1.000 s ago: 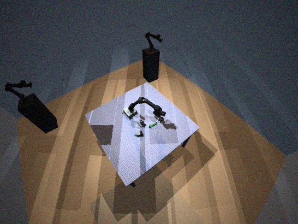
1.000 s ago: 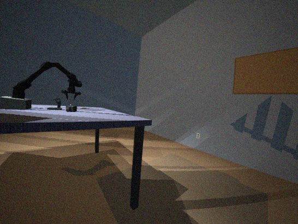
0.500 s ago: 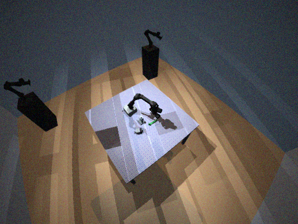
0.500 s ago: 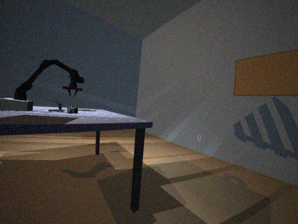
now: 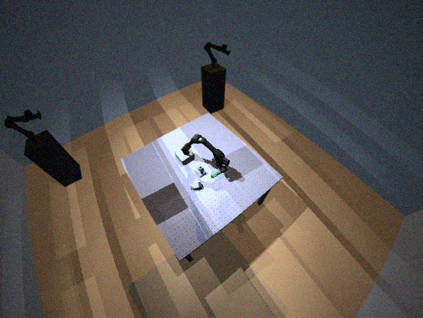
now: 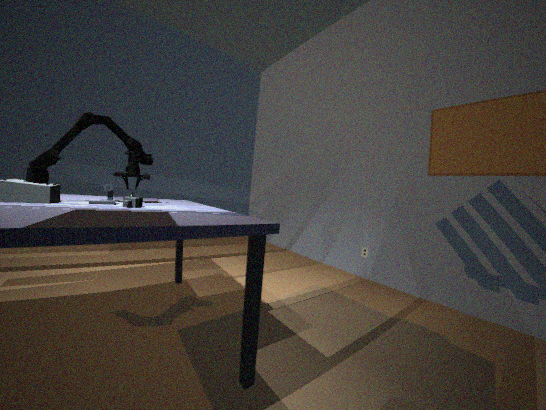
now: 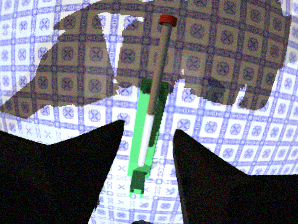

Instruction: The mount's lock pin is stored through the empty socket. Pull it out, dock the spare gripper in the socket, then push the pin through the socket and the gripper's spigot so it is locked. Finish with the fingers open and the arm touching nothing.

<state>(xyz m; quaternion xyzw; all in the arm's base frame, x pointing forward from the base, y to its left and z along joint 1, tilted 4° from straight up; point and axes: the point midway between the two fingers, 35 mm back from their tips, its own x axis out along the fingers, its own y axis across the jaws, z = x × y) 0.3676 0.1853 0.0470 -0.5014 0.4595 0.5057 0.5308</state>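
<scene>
Right now the green bracket is 40 mm to the right of my gripper tip and 50 mm below it. The rest, counted from my gripper tip: mount (110 mm behind, 160 mm to the right, 20 mm below); spare gripper (20 mm ahead, 290 mm to the right, 50 mm below).
</scene>
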